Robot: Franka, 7 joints.
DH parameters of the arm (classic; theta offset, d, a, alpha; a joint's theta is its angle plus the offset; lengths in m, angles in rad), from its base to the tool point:
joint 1: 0 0.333 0 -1.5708
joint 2: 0 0 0 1.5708
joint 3: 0 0.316 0.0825 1.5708
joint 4: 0 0 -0.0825 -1.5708
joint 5: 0 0.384 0 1.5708
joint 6: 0 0 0.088 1.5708
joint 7: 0 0.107 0 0
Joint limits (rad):
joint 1: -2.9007..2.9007
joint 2: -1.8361..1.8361
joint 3: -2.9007..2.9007
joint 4: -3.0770..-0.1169
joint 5: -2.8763..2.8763
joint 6: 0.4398..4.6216
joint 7: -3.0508..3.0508
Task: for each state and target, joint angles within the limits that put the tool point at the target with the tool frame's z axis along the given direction. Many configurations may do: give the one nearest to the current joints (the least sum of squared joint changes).
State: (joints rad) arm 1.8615 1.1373 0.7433 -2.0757 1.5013 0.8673 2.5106
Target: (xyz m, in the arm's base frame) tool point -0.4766 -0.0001 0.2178 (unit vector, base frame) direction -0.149 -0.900 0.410
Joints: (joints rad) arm 2.1178 0.6497 0.7607 -2.2863 1.3902 1.5042 2.5106
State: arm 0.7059 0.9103 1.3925 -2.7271 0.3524 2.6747 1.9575
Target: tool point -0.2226 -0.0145 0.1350 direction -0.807 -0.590 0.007
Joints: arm 0.6607 1.6940 0.8697 -3.0770 1.1288 3.2187 1.9575
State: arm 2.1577 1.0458 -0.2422 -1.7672 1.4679 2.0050 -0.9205
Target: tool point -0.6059 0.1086 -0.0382 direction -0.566 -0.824 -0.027
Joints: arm 2.5882 1.2353 0.2686 -1.5350 1.5980 1.8818 -0.9205
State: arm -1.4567 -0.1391 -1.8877 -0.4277 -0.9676 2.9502 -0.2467
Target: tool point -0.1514 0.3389 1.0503 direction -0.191 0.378 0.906
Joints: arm -1.1734 -0.5755 -1.8331 -0.1255 -0.8242 3.3357 -0.2467
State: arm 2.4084 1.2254 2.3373 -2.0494 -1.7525 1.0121 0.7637
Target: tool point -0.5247 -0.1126 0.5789 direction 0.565 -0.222 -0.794
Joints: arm 2.5695 1.5505 2.3537 -1.3441 -0.8042 0.7115 0.7637
